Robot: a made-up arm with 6 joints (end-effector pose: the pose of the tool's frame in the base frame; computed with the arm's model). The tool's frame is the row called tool.
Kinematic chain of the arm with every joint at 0, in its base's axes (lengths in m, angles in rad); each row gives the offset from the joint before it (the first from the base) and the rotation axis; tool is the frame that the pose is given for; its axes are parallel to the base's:
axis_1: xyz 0 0 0.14 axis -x
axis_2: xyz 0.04 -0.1 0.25 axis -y
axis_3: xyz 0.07 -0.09 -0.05 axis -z
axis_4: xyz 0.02 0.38 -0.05 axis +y
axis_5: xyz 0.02 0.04 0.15 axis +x
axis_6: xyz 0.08 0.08 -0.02 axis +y
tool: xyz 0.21 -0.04 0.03
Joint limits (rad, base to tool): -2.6..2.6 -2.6..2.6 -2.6..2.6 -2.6..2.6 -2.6..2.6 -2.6..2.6
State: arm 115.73 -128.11 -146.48 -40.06 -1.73 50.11
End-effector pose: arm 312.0 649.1 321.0 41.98 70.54 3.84
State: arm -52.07 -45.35 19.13 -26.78 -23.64 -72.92
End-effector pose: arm 378.8 2.6 535.0 13.15 -48.30 -10.95
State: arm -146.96 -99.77 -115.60 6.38 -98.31 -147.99
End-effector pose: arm 107.5 64.4 -592.3 -30.23 30.19 84.06
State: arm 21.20 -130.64 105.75 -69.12 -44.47 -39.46
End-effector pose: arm -208.4 -354.8 -102.7 -138.67 43.19 85.00
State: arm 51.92 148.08 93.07 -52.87 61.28 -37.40
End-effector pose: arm -426.4 84.7 434.5 -85.28 98.94 -16.12
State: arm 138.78 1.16 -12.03 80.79 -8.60 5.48
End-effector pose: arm 220.0 -313.3 42.2 -120.64 57.64 -96.37
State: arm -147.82 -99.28 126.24 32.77 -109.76 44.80
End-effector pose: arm -82.9 427.6 -342.2 -108.64 68.65 93.05
